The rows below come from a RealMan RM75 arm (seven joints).
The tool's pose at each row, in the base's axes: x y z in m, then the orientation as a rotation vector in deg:
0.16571, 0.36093, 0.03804, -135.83, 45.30, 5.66
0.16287, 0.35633, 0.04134, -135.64, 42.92, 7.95
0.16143, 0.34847, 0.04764, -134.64, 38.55, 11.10
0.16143, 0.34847, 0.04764, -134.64, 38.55, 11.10
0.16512, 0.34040, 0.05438, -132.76, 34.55, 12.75
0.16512, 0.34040, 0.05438, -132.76, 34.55, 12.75
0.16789, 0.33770, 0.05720, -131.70, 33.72, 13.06
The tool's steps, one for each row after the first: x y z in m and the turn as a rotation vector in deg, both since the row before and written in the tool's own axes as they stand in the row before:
-0.00079, 0.00266, -0.00569, 0.04, -2.34, -1.06
0.00082, 0.00228, -0.00988, 0.81, -3.75, -2.11
0.00000, 0.00000, 0.00000, 0.00, 0.00, 0.00
0.00443, -0.00061, -0.01021, 1.85, -2.86, -2.15
0.00000, 0.00000, 0.00000, 0.00, 0.00, 0.00
0.00248, -0.00135, -0.00387, 1.02, -0.74, -0.38

